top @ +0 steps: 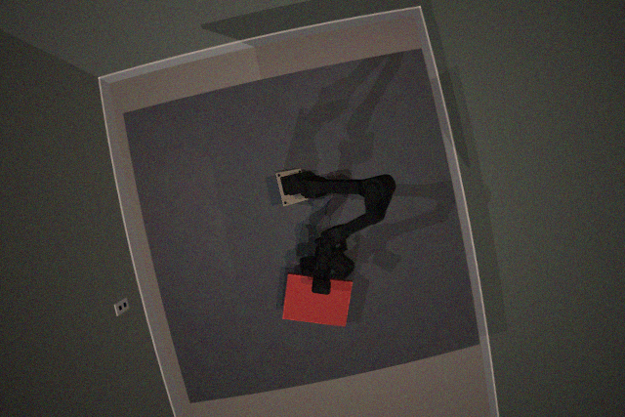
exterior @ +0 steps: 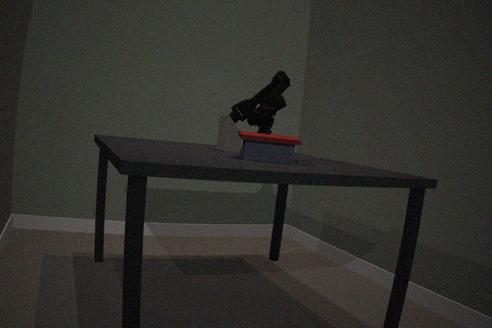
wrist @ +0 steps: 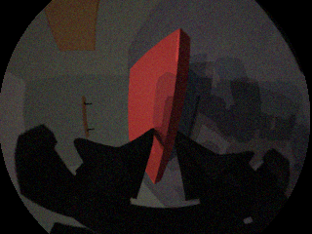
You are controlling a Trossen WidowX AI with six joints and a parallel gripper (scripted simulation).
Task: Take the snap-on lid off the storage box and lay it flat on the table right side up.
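My gripper tip is now 70 mm short of the lid and 30 mm to the left of it. The rest, counted from my gripper tip: grey-blue storage box: 70 mm ahead, 30 mm to the right, 50 mm below.
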